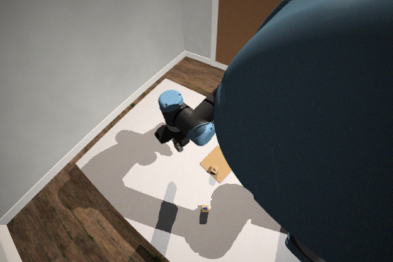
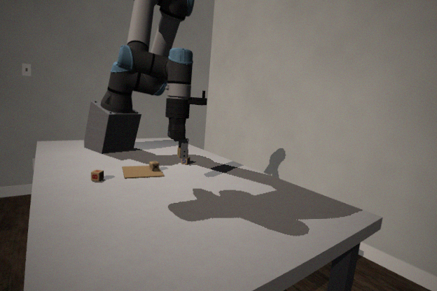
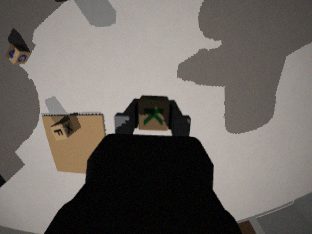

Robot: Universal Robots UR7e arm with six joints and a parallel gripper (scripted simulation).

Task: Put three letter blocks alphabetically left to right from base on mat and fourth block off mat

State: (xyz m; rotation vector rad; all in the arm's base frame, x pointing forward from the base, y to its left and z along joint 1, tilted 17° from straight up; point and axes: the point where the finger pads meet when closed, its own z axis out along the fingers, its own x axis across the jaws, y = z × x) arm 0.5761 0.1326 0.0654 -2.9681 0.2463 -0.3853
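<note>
Right now my hand is 180 mm past the tan mat, 110 mm above it and 90 mm to the left of it. The rest, counted from my hand: block 250 mm to the right, 130 mm behind, 100 mm below.
</note>
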